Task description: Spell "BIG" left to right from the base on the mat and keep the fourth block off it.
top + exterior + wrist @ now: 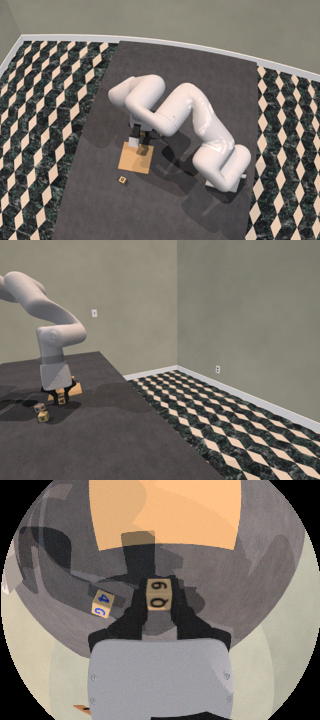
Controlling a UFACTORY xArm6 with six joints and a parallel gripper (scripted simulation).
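My gripper is now 25 cm to the right of the B block, 4 cm short of it and 1 cm above it. Also, from my hand: tan mat: 12 cm to the left, 2 cm below, 1 cm ahead; then G block: 8 cm behind, 2 cm to the right, 1 cm below.
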